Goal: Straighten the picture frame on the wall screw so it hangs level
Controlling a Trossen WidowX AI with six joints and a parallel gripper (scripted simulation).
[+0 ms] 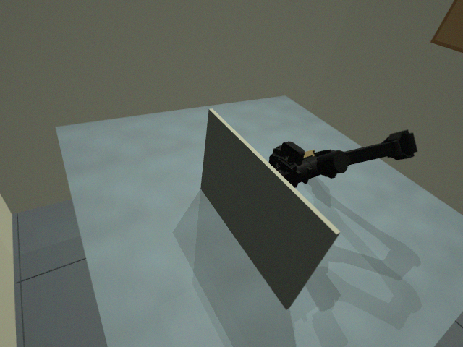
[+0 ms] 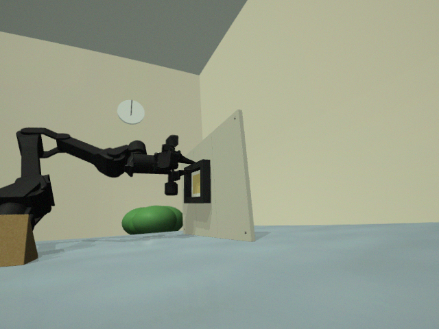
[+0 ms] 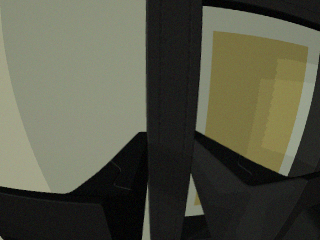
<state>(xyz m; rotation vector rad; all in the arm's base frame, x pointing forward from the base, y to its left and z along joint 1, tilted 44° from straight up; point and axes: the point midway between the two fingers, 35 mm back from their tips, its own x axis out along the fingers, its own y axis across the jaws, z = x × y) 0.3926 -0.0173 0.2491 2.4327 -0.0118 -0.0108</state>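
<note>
The picture frame is 1 cm ahead of my gripper tip, 1 cm to the left of it and 5 cm below it. From my gripper tip the other things lie so: wall panel 2 cm ahead, 1 cm to the right, 7 cm below.
</note>
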